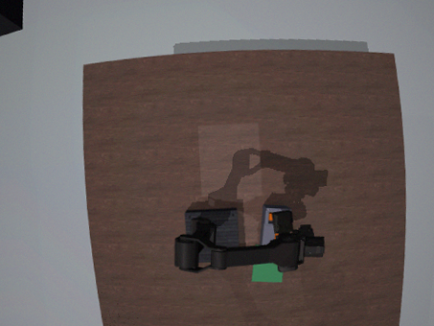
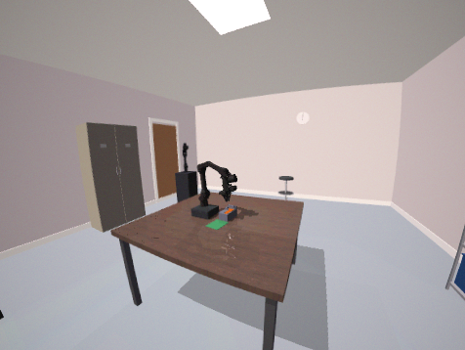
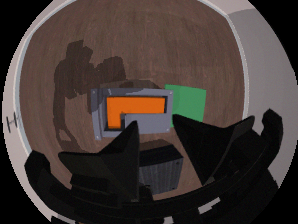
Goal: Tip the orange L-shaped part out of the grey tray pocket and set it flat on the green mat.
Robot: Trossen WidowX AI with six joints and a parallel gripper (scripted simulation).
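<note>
Right now my gripper tip is 100 mm above the orange L-shaped part, 30 mm to the right of it and 10 mm past it. Round my gripper tip: green mat 170 mm below, 140 mm to the right, 40 mm behind.
</note>
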